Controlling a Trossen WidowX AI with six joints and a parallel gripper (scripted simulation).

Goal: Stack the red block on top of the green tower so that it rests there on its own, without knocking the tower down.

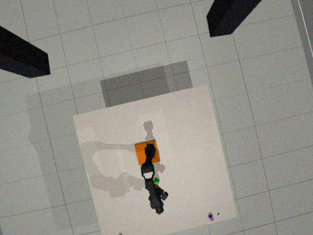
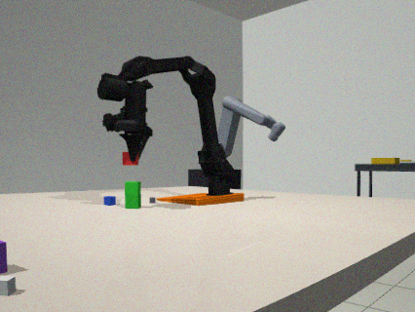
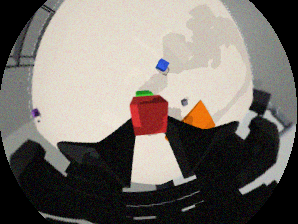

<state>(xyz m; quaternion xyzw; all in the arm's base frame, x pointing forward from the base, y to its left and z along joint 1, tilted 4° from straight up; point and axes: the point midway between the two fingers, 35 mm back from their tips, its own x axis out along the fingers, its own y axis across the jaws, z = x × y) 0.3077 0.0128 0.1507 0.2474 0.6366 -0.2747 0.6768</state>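
Now: the blue block 30 mm ahead of my gripper tip, 100 mm to the right of it and 110 mm below it. The rest, counted from my gripper tip: red block 10 mm ahead, 10 mm to the right, 10 mm above; purple block 440 mm ahead, 450 mm to the left, 110 mm below.
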